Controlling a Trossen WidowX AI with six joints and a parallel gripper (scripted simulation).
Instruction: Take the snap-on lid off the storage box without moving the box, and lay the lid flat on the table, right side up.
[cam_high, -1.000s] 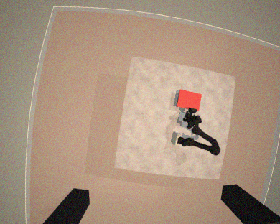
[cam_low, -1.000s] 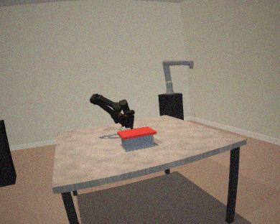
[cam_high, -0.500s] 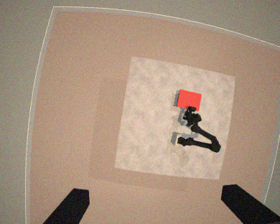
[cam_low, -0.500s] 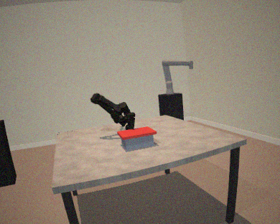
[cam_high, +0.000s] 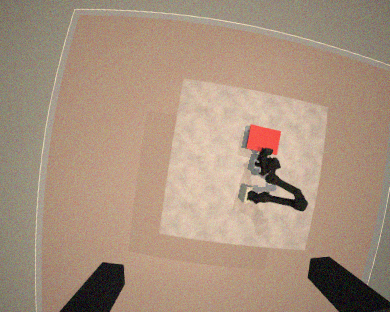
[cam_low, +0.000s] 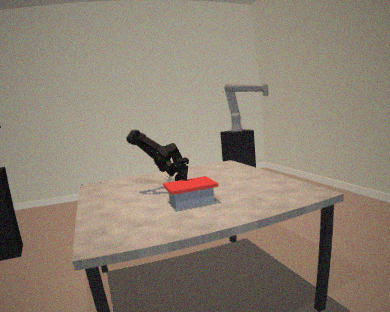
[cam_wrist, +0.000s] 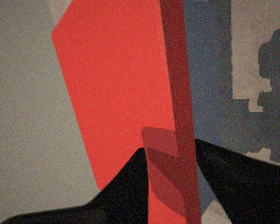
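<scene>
The lid is 70 mm ahead of my gripper tip, 10 mm to the right of it and 10 mm above it. From my gripper tip the other things lie so: storage box 70 mm ahead, 40 mm below, 10 mm to the right.
</scene>
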